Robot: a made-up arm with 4 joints. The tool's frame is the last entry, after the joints.
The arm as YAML. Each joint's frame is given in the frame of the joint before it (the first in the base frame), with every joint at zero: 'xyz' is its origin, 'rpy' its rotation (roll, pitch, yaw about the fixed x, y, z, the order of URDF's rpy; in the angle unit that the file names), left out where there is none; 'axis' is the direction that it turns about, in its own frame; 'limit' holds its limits. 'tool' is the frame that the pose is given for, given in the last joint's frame.
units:
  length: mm
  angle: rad
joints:
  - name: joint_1
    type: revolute
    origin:
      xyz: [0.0, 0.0, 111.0]
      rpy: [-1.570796, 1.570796, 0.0]
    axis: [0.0, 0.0, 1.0]
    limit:
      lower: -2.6
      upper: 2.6
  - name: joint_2
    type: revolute
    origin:
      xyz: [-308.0, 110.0, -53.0]
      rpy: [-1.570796, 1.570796, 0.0]
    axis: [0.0, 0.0, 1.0]
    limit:
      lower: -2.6
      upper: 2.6
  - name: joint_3
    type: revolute
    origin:
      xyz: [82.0, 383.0, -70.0]
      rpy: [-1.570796, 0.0, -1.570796]
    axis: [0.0, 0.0, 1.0]
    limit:
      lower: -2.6
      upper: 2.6
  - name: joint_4
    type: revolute
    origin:
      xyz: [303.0, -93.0, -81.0]
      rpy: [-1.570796, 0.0, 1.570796]
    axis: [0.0, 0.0, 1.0]
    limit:
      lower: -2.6
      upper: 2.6
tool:
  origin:
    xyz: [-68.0, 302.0, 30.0]
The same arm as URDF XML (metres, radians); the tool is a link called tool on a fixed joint. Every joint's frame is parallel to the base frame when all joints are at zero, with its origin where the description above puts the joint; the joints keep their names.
<robot name="arm">
<link name="base"/>
<link name="link1"/>
<link name="link2"/>
<link name="link3"/>
<link name="link4"/>
<link name="tool"/>
<joint name="joint_1" type="revolute"><parent link="base"/><child link="link1"/><origin xyz="0 0 0.111"/><axis xyz="0 1 0"/><limit lower="-2.6" upper="2.6"/></joint>
<joint name="joint_2" type="revolute"><parent link="link1"/><child link="link2"/><origin xyz="-0.11 -0.053 0.308"/><axis xyz="-1 0 0"/><limit lower="-2.6" upper="2.6"/></joint>
<joint name="joint_3" type="revolute"><parent link="link2"/><child link="link3"/><origin xyz="0.07 -0.082 0.383"/><axis xyz="0 -1 0"/><limit lower="-2.6" upper="2.6"/></joint>
<joint name="joint_4" type="revolute"><parent link="link3"/><child link="link4"/><origin xyz="-0.093 0.081 -0.303"/><axis xyz="0 0 1"/><limit lower="-2.6" upper="2.6"/></joint>
<joint name="tool_joint" type="fixed"><parent link="link4"/><child link="tool"/><origin xyz="-0.068 0.302 0.03" rpy="0 0 0"/></joint>
</robot>

